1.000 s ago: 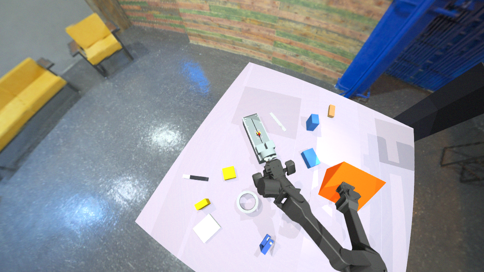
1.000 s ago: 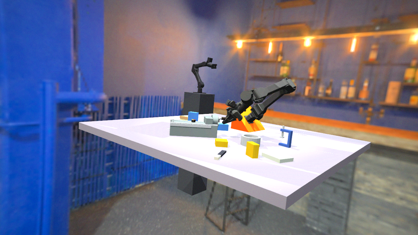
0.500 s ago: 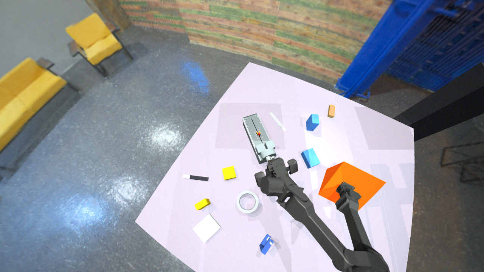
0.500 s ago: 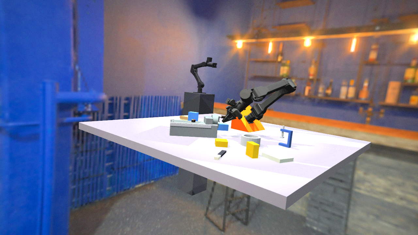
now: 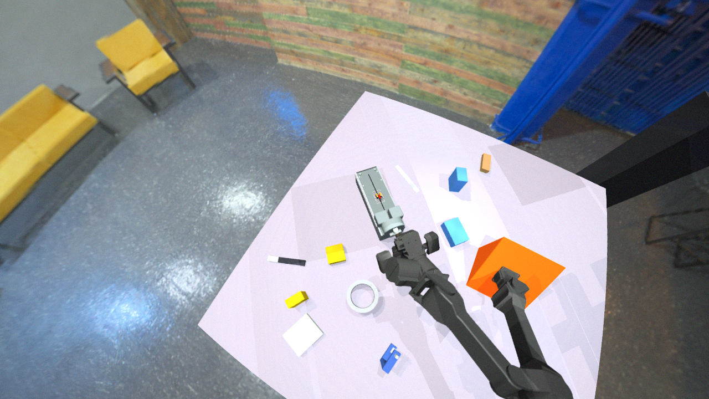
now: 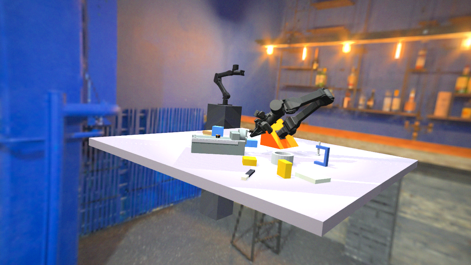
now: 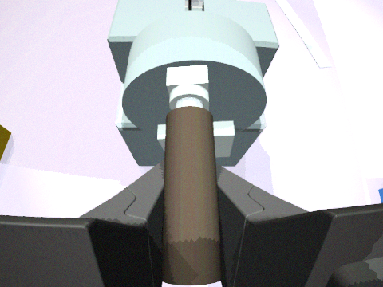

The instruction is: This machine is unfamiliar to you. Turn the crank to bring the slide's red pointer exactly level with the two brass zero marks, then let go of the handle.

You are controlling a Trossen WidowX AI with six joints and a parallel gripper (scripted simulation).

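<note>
My gripper tip is 120 mm short of the red pointer, 110 mm to the left of it and 10 mm above it. Round my gripper tip: brown crank handle 10 mm behind, 10 mm to the left, 30 mm above; metal strip 70 mm ahead, 280 mm to the right, 90 mm below; blue clamp 140 mm behind, 320 mm to the left, 40 mm below.
</note>
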